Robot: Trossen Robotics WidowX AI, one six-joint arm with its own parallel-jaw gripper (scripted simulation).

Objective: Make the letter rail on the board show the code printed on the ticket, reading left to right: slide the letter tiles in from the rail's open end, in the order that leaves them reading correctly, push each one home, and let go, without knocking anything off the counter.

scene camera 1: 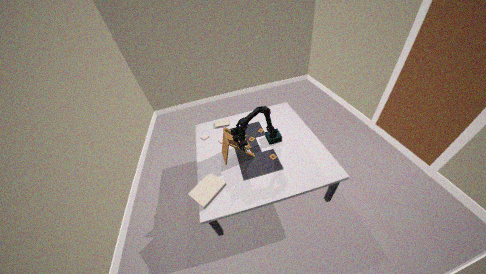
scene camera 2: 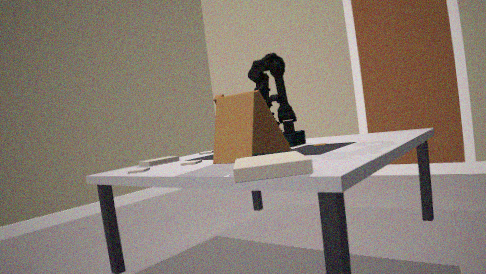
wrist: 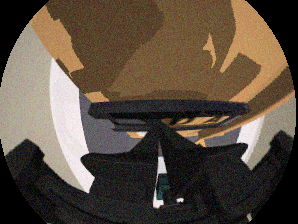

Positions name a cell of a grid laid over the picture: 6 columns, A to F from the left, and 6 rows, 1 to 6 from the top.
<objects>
A cream book (scene camera 2: D4): 93 cm from the lens. An orange sloped board (scene camera 2: D3) is 141 cm from the lens. The marked spots on the orange sloped board and the cream book are 52 cm apart.
</objects>
